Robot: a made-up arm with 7 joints.
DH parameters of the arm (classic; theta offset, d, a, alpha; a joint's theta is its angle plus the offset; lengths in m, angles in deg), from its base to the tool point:
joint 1: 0 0.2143 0 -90
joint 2: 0 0 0 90
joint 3: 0 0.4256 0.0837 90
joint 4: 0 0 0.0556 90
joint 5: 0 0.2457 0 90
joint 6: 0 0 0.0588 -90
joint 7: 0 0.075 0 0
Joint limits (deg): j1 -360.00..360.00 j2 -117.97..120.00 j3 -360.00..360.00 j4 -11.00..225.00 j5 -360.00..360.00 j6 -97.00..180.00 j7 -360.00..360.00
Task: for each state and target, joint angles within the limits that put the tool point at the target. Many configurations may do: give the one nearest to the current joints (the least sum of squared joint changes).
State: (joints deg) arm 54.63 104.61 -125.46 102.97 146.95 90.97 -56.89
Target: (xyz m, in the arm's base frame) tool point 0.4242 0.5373 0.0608
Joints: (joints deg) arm 78.48 119.11 -125.44 102.32 145.76 96.83 -56.89
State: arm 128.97 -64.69 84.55 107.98 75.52 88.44 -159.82
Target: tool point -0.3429 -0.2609 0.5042
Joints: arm 99.25 -46.23 69.67 70.35 65.92 88.62 -159.82
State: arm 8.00 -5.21 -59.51 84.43 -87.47 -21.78 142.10
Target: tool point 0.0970 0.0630 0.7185
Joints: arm 23.73 -32.35 -11.42 67.27 -94.22 -34.64 142.10
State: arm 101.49 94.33 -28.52 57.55 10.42 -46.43 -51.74
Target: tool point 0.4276 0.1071 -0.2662
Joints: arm 53.76 119.57 -45.55 82.46 11.73 -33.22 -51.74
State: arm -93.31 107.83 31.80 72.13 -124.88 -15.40 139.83
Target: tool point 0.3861 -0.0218 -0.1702
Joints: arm -59.93 120.00 46.19 77.35 -121.43 -9.51 139.83
